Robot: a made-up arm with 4 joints.
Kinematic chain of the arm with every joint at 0, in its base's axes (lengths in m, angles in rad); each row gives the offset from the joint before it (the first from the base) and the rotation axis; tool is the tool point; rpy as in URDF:
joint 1: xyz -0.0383 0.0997 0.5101 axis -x
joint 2: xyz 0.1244 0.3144 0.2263 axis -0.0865 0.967 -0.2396
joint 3: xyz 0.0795 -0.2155 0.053 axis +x
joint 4: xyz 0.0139 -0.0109 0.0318 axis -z
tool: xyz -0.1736 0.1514 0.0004 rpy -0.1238 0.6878 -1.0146
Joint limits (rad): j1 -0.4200..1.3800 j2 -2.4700..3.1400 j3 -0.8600..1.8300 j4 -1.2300..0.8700
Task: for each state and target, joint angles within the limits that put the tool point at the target. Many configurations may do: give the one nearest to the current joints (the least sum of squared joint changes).
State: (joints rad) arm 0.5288 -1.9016 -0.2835 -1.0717
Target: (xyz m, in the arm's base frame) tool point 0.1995 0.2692 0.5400
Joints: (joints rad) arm 0.9058 -2.4120 -0.3083 -0.7156
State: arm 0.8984 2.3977 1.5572 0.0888
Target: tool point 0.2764 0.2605 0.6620
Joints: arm 0.6602 2.2927 1.5241 0.2953
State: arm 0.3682 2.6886 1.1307 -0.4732
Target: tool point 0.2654 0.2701 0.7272
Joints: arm 0.2926 2.7581 1.1598 -0.3304
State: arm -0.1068 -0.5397 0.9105 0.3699
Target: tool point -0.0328 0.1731 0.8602
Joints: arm -0.4200 -0.6278 0.3113 0.0453
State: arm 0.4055 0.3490 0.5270 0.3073
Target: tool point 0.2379 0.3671 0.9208
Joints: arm 0.2093 0.2655 1.0579 0.8700
